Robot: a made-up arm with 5 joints. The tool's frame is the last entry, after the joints. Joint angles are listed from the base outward. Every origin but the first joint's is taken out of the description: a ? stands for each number. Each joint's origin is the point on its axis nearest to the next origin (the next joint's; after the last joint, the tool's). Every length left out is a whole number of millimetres.
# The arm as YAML. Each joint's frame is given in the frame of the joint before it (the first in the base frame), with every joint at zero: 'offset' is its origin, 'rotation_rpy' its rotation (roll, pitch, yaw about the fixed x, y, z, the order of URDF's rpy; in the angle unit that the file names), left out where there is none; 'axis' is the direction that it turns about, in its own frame. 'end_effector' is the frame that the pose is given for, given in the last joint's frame.
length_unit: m
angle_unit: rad
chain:
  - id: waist
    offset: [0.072, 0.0, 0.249]
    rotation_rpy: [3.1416, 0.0, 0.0]
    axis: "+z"
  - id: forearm
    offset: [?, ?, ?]
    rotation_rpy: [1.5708, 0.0, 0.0]
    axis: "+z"
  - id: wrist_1
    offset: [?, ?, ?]
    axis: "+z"
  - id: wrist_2
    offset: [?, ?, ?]
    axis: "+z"
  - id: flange
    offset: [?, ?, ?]
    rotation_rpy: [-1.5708, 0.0, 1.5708]
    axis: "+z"
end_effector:
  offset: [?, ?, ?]
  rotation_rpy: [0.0, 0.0, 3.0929]
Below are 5 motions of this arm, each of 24 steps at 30 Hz.
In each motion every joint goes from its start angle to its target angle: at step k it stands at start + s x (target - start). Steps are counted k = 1, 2, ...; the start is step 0. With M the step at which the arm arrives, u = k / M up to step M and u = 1 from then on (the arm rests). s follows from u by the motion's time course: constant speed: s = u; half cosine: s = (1 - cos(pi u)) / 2; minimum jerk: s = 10 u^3 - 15 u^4 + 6 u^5.
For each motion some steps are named. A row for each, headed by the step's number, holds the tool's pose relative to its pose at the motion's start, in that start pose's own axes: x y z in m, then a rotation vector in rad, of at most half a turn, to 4 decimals.
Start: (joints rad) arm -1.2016 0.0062 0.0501 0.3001 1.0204
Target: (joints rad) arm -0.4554 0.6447 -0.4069 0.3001 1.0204
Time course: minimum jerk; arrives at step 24
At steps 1, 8, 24:
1: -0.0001 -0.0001 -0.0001 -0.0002 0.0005 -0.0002
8: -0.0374 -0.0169 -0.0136 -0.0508 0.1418 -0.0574
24: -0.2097 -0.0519 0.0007 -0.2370 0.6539 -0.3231

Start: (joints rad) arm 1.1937 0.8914 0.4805 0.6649 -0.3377
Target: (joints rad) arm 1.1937 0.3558 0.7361 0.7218 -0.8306
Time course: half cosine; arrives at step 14
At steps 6, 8, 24:
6: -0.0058 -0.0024 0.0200 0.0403 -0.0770 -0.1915
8: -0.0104 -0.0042 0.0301 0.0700 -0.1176 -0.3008
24: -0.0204 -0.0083 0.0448 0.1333 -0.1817 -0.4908

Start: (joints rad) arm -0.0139 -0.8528 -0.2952 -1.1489 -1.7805
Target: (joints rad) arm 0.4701 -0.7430 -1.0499 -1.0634 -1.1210
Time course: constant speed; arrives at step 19
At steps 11, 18, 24:
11: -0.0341 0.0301 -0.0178 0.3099 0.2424 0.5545
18: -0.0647 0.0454 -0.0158 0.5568 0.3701 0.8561
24: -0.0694 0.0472 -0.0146 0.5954 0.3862 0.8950

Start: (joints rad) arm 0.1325 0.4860 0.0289 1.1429 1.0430
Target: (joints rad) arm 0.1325 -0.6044 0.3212 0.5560 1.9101
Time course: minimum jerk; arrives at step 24
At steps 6, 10, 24:
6: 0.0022 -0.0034 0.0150 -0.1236 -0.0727 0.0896
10: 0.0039 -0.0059 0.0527 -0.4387 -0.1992 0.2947
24: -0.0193 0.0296 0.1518 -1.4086 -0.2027 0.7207

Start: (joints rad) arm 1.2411 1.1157 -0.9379 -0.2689 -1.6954
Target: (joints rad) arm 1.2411 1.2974 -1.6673 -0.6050 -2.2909
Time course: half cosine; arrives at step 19
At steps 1, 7, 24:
1: -0.0001 0.0007 -0.0001 0.0059 0.0011 -0.0041
7: -0.0053 0.0303 0.0004 0.2557 0.0687 -0.1771
24: -0.0162 0.0924 0.0338 0.7987 0.4067 -0.5558

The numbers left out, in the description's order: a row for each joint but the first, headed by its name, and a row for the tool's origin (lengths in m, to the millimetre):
forearm: 0.046 0.002 0.0
wrist_1: 0.029 -0.115 0.0
wrist_2: 0.086 -0.003 0.0
flange: 0.089 0.0 0.0
tool: 0.0 0.0 0.0

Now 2 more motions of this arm.
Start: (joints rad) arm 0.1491 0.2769 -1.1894 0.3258 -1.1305
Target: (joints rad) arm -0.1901 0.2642 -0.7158 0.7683 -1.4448
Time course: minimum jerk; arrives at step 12
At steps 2, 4, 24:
2: -0.0042 -0.0028 -0.0004 -0.0259 0.0215 -0.0177
4: -0.0253 -0.0157 -0.0004 -0.1555 0.1254 -0.0994
24: -0.1195 -0.0584 0.0415 -0.7933 0.5488 -0.3369

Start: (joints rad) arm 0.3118 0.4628 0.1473 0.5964 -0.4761
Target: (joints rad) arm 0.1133 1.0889 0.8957 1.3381 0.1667
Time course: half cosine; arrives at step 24
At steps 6, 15, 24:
6: -0.0352 -0.0137 -0.0143 -0.1372 0.2781 0.1219
15: -0.1375 -0.0671 0.0184 -0.4928 1.3953 0.5015
24: -0.1532 -0.0791 0.0696 -0.5894 2.0784 0.5627

